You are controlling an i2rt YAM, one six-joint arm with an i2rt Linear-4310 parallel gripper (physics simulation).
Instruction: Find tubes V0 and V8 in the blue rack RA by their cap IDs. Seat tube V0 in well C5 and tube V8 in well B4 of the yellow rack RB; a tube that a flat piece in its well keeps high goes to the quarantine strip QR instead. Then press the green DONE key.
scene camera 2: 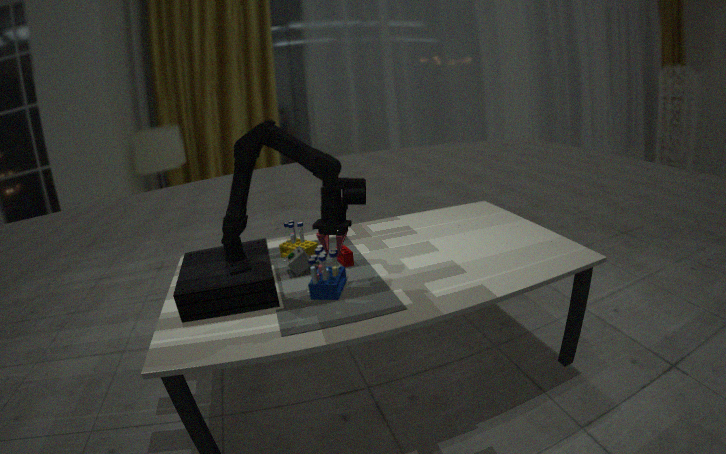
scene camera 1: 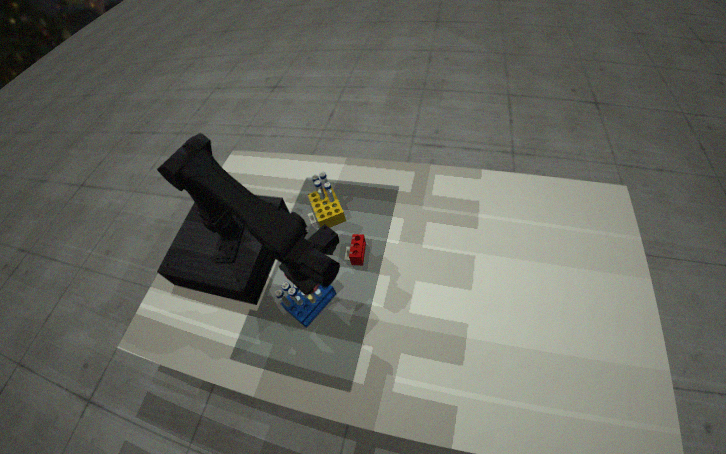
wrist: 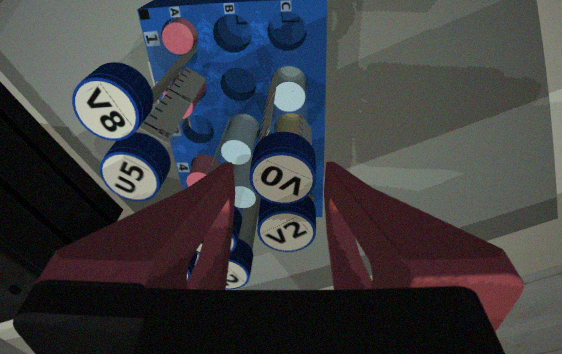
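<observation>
My gripper is partly open and empty, pointing down over the blue rack RA. In the wrist view, tube V0's blue-rimmed cap shows between the fingertips, untouched, on the column C side. Tube V8's cap is at the left, on the column A side, outside the fingers. The yellow rack RB stands behind, with several capped tubes at its far end. The red strip QR stands beside it. A green key shows; its lettering is unreadable.
Cap V2 is close to V0's cap, and cap U5 adjoins V8's. More capped tubes are partly hidden behind the left finger. A grey box bears the green key. The black arm base stands left of the racks.
</observation>
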